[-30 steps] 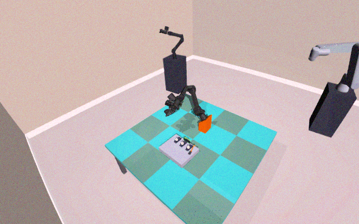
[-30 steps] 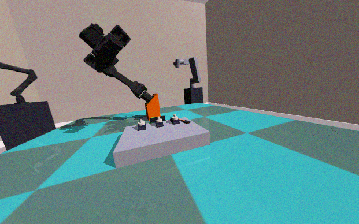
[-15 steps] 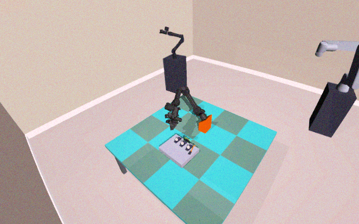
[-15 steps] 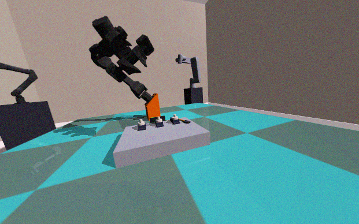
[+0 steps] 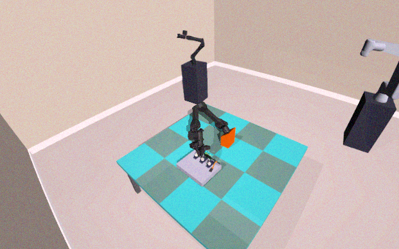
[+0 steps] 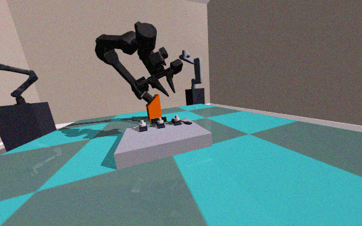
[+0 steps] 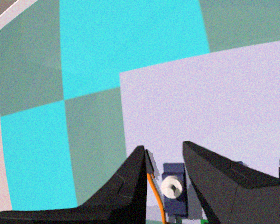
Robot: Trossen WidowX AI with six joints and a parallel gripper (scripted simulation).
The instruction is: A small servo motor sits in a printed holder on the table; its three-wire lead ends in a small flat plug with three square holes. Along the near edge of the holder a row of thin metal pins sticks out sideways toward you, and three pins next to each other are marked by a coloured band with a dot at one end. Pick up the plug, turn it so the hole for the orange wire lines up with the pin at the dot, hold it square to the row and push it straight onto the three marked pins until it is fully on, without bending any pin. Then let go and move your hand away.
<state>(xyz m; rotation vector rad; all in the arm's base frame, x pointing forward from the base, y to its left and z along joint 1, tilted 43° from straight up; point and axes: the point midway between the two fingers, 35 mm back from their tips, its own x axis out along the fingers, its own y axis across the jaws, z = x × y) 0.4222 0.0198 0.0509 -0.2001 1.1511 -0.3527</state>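
Right now my gripper tip is 140 mm past the green band, 50 mm to the left of it and 110 mm above it. The rest, counted from my gripper tip: grey printed holder (20 mm ahead, 50 mm to the right, 160 mm below).
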